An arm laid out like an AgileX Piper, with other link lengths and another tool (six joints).
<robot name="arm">
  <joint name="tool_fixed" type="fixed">
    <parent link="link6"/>
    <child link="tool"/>
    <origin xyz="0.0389 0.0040 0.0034" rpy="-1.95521 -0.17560 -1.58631"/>
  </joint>
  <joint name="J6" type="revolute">
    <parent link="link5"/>
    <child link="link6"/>
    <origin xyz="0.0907 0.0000 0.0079" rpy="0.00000 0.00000 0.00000"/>
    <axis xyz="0.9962 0 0.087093"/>
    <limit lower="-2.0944" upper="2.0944"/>
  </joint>
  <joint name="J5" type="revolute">
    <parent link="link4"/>
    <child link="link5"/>
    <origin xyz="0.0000 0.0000 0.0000" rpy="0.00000 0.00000 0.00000"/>
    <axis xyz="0 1 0"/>
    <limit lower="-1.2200" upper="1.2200"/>
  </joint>
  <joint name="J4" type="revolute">
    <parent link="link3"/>
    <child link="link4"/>
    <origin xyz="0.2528 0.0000 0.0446" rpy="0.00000 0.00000 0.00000"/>
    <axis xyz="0.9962 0 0.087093"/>
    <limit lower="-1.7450" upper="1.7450"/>
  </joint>
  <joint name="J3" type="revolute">
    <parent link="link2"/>
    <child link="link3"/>
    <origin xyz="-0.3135 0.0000 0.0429" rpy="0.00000 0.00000 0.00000"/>
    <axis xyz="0 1 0"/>
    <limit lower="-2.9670" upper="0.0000"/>
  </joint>
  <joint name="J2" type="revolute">
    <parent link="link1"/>
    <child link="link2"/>
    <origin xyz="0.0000 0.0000 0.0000" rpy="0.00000 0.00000 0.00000"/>
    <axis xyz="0 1 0"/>
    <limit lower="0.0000" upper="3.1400"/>
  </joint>
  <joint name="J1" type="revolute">
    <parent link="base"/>
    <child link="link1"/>
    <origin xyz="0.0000 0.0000 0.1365" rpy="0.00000 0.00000 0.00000"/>
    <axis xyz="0 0 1"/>
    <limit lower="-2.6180" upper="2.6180"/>
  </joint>
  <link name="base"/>
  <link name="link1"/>
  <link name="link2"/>
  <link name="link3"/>
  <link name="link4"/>
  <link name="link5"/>
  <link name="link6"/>
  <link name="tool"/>
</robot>
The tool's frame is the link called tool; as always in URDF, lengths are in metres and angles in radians.
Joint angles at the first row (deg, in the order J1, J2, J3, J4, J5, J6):
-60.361 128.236 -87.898 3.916 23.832 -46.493
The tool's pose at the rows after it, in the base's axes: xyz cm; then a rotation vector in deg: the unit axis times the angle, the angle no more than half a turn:
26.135 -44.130 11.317 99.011 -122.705 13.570
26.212 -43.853 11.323 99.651 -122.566 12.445
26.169 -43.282 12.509 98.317 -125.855 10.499
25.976 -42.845 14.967 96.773 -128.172 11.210
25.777 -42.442 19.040 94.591 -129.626 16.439
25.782 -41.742 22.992 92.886 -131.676 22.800
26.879 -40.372 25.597 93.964 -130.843 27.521
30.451 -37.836 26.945 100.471 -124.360 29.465
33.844 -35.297 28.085 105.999 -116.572 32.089
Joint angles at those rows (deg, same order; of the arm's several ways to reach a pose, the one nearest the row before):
-60.099 128.235 -87.897 3.916 24.222 -46.494
-59.886 128.104 -87.899 3.915 25.252 -46.493
-59.664 126.436 -87.898 3.917 28.122 -43.430
-59.663 123.363 -87.898 4.023 30.507 -41.413
-59.663 118.578 -87.899 4.137 31.399 -40.032
-59.518 114.007 -87.899 6.035 31.531 -39.640
-57.660 110.959 -87.897 6.594 31.531 -39.422
-52.221 110.424 -89.993 4.495 33.568 -39.421
-46.779 110.424 -92.301 1.362 34.821 -39.422

